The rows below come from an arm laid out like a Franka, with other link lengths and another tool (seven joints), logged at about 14 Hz.
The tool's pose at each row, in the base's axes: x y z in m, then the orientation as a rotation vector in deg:
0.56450, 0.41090, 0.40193, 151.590, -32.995, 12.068
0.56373, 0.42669, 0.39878, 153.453, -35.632, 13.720
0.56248, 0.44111, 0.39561, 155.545, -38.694, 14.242
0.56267, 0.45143, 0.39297, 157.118, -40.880, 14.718
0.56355, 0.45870, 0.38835, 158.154, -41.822, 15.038
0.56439, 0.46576, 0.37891, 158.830, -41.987, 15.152
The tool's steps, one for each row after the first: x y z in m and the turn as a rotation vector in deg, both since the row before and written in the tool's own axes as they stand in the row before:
-0.00715, -0.01386, -0.00406, 2.471, 0.168, 1.927
-0.00750, -0.01243, -0.00296, 2.519, -0.728, 2.003
-0.00485, -0.00941, -0.00122, 1.921, -0.478, 1.409
-0.00361, -0.00759, 0.00206, 1.197, -0.234, 0.578
-0.00479, -0.00835, 0.00685, 0.686, -0.145, 0.060

